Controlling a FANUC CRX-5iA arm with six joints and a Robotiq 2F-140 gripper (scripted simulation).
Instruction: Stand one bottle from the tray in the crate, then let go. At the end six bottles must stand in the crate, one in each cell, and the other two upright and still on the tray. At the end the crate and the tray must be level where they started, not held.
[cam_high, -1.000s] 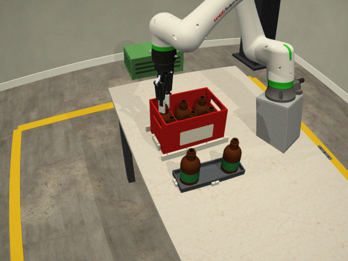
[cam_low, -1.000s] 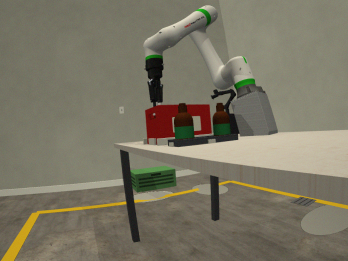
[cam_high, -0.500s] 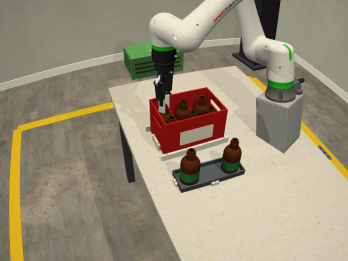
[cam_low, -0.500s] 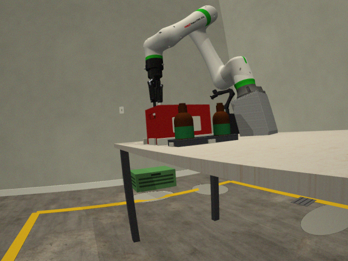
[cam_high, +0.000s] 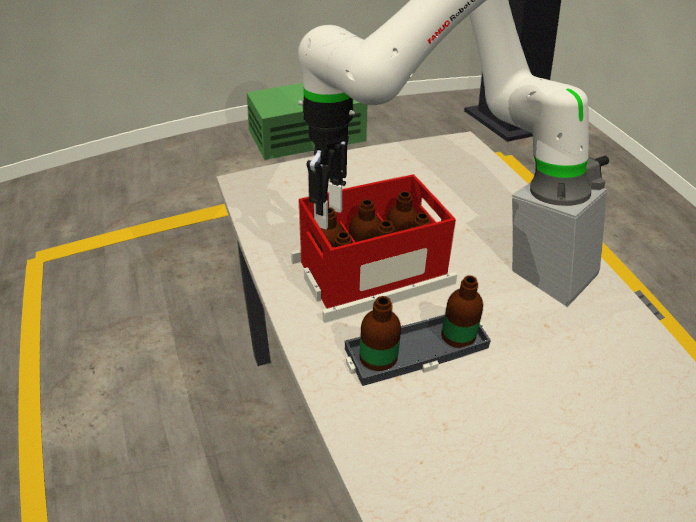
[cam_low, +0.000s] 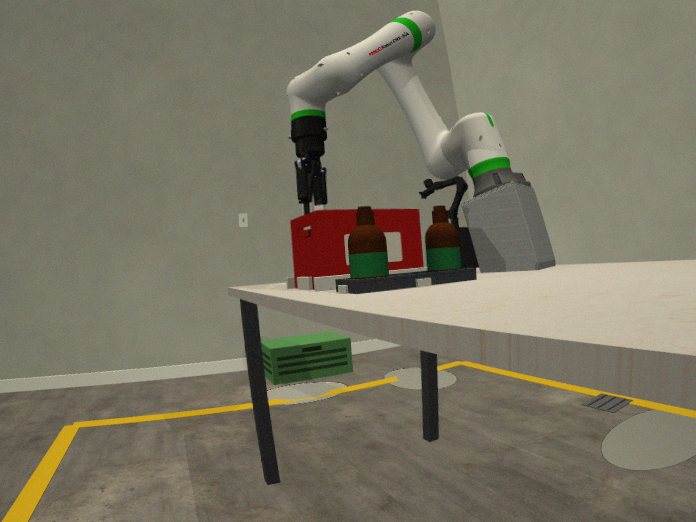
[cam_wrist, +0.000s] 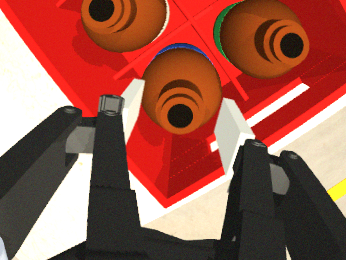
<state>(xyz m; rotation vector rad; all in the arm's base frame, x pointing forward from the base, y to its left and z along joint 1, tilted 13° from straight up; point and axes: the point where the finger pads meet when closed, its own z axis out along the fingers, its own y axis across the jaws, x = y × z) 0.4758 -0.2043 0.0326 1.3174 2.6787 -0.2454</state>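
Now: hand 9 cm above the glass bottle. Round my hand: grey tray 6 cm behind, 29 cm to the left, 16 cm below; then red crate 8 cm behind, 5 cm to the left, 9 cm below.
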